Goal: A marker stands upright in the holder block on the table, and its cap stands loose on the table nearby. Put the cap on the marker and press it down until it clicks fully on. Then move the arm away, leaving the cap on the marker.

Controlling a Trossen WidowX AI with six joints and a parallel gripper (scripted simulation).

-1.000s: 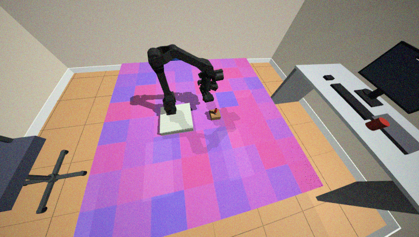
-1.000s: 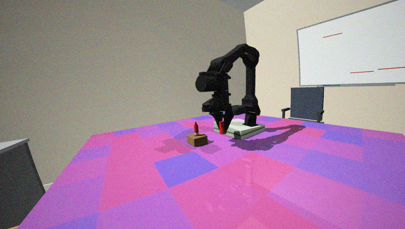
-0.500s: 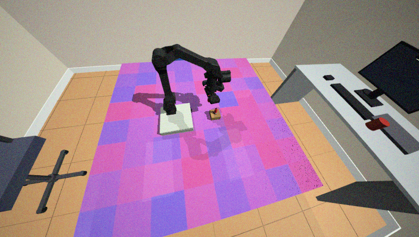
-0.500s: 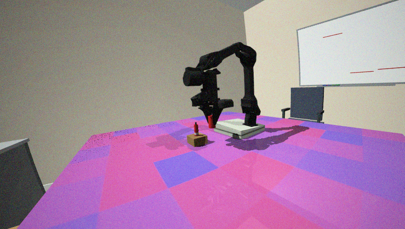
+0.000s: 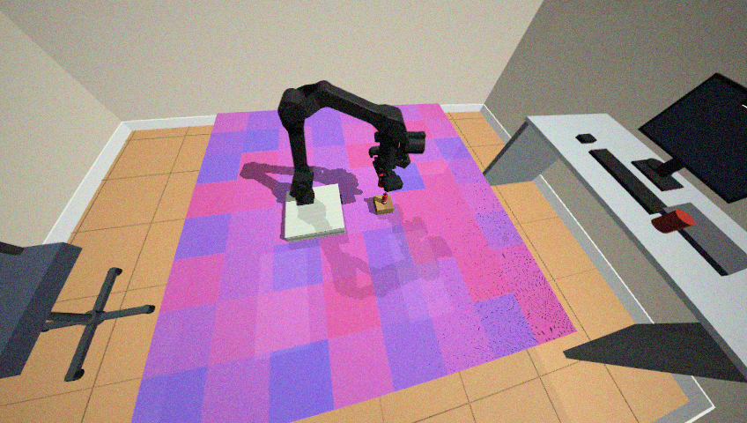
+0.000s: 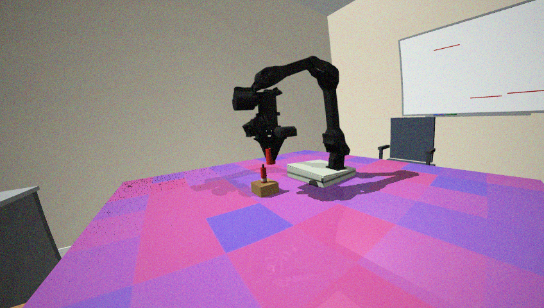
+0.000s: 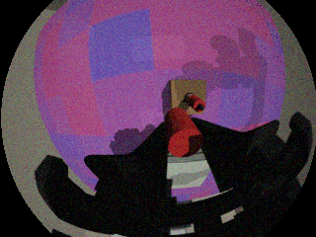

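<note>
Right now my gripper tip is 10 cm above the tan holder block, 4 cm to the left of it and 1 cm short of it. Round my gripper tip: red cap: 1 cm above.
</note>
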